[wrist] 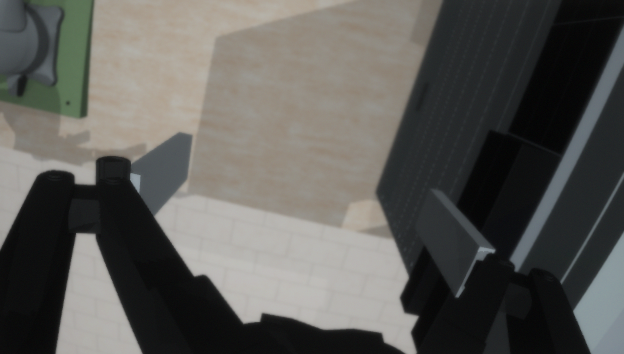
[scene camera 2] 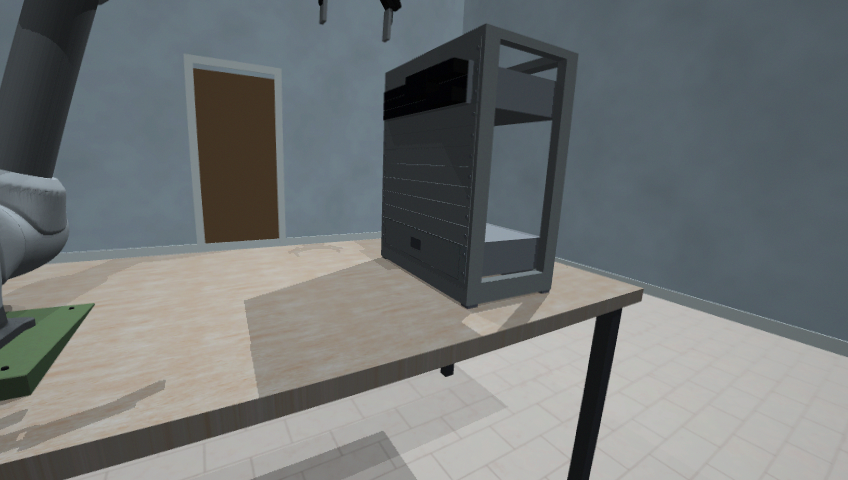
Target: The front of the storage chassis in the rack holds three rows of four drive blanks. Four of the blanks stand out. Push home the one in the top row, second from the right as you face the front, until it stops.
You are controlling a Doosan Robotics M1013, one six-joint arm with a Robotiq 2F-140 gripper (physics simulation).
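Where they show: gripper, fingertip midpoint: (wrist: 309, 183) (scene camera 2: 355, 31); arm's base, link origin: (wrist: 26, 40).
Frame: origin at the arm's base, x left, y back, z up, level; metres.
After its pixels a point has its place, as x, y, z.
The rack (scene camera 2: 482, 178) @[-0.157, -0.915, 0.281] (wrist: 440, 130) @[0.058, -0.898, 0.233] stands on the table. Its storage chassis (scene camera 2: 428, 89) @[-0.013, -0.853, 0.478] (wrist: 575, 75) @[0.159, -0.885, 0.501] is a black band high on the front. Some black blanks stand out near its right end; one protruding block (wrist: 522, 185) @[0.064, -0.864, 0.524] shows in the wrist view, partly behind a finger. Black on black, the separate blanks are hard to tell apart, and I cannot tell which is second from the right in the top row. My gripper (scene camera 2: 355, 24) @[0.045, -0.694, 0.587] (wrist: 309, 183) @[0.045, -0.694, 0.587] is open and empty, fingers pointing down, above and in front of the chassis. In the wrist view its right finger overlaps the chassis front.
The wooden table (scene camera 2: 178, 333) @[-0.025, -0.324, -0.023] (wrist: 300, 100) @[0.012, -0.663, -0.023] carries the rack near its far right end. The green base plate (scene camera 2: 44, 344) @[-0.038, -0.140, 0.000] (wrist: 77, 60) @[-0.018, -0.136, -0.001] of the arm is at the left. Tiled floor lies beyond the table edge. A brown door (scene camera 2: 238, 154) is in the wall behind.
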